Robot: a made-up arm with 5 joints.
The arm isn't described. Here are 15 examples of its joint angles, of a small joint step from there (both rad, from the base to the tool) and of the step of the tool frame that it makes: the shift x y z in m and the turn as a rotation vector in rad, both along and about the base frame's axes.
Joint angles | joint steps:
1: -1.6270 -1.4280 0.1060 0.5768 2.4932 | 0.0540 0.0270 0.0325 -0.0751 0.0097
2: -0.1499 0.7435 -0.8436 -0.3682 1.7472 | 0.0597 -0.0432 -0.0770 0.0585 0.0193
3: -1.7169 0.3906 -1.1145 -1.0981 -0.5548 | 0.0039 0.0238 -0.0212 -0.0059 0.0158
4: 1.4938 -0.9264 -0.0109 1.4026 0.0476 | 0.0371 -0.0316 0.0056 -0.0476 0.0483
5: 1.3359 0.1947 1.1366 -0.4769 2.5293 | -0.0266 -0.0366 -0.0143 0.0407 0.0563
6: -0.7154 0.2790 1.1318 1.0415 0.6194 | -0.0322 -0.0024 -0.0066 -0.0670 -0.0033
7: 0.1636 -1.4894 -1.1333 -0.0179 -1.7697 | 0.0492 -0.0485 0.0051 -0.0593 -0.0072
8: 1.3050 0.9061 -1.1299 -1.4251 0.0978 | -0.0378 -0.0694 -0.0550 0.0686 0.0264
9: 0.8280 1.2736 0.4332 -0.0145 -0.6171 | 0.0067 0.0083 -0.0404 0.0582 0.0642
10: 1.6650 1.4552 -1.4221 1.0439 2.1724 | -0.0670 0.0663 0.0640 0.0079 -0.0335
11: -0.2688 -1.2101 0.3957 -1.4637 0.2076 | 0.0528 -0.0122 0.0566 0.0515 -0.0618
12: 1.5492 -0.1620 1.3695 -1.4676 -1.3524 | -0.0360 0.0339 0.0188 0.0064 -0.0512
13: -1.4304 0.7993 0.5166 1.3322 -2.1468 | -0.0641 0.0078 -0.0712 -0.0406 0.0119
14: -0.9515 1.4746 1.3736 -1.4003 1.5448 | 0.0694 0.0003 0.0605 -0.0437 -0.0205
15: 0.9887 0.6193 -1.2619 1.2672 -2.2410 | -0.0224 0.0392 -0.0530 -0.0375 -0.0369
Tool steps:
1: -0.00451 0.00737 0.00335 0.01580 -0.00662 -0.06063
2: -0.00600 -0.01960 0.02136 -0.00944 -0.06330 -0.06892
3: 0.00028 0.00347 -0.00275 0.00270 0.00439 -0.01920
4: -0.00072 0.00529 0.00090 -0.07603 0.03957 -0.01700
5: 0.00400 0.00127 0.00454 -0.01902 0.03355 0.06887
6: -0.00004 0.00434 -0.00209 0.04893 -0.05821 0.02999
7: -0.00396 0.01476 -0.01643 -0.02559 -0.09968 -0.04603
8: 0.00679 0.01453 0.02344 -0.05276 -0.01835 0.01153
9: 0.00068 -0.00260 -0.00159 0.02508 0.01122 0.05692
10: 0.02219 0.00677 -0.02808 0.13710 -0.02217 0.03634
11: 0.00445 0.00516 -0.00244 -0.05977 0.08397 -0.00389
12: 0.00452 -0.00113 -0.00518 0.06102 -0.04748 0.04768
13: -0.01004 0.01083 -0.00292 0.10451 -0.00113 0.07022
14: 0.00384 -0.00652 0.00614 -0.01215 0.01226 -0.08976
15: 0.00788 -0.00044 -0.00230 -0.02549 -0.05395 0.00159
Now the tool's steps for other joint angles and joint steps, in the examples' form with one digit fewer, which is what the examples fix.
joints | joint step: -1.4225 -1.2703 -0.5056 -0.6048 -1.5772 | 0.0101 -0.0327 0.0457 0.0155 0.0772
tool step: -0.0019 -0.0004 -0.0038 -0.0197 0.0589 -0.0641
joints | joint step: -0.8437 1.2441 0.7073 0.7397 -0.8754 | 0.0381 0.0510 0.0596 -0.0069 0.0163
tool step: -0.0050 -0.0121 -0.0001 -0.0659 0.0814 -0.0317
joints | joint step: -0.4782 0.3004 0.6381 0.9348 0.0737 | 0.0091 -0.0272 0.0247 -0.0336 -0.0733
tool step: -0.0015 -0.0025 0.0021 -0.0018 -0.0415 -0.0795
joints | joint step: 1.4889 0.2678 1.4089 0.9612 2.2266 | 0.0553 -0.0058 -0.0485 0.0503 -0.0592
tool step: -0.0034 -0.0051 0.0001 -0.0068 0.0515 -0.0840
